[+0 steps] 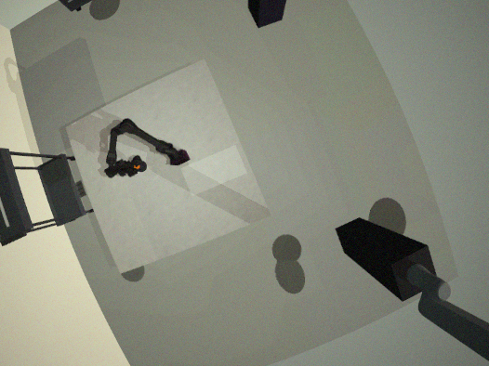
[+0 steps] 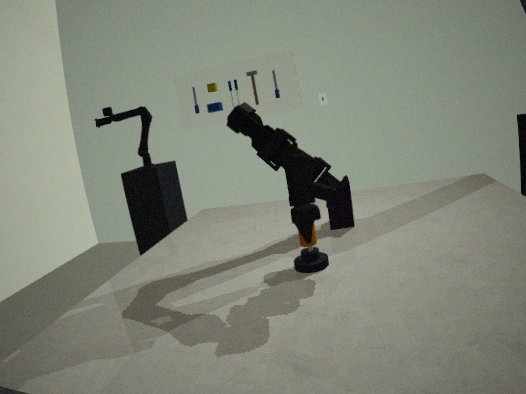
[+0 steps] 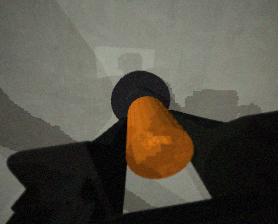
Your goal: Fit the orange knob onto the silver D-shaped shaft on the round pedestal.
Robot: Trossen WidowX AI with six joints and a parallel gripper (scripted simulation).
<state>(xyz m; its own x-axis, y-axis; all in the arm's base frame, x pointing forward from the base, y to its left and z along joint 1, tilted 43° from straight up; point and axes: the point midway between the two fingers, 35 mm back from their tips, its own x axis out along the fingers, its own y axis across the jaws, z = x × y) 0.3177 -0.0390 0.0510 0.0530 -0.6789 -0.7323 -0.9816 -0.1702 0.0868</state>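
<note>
Right now my gripper tip is 30 mm below the orange knob. From my gripper tip the other things lie so: round pedestal: 40 mm below.
</note>
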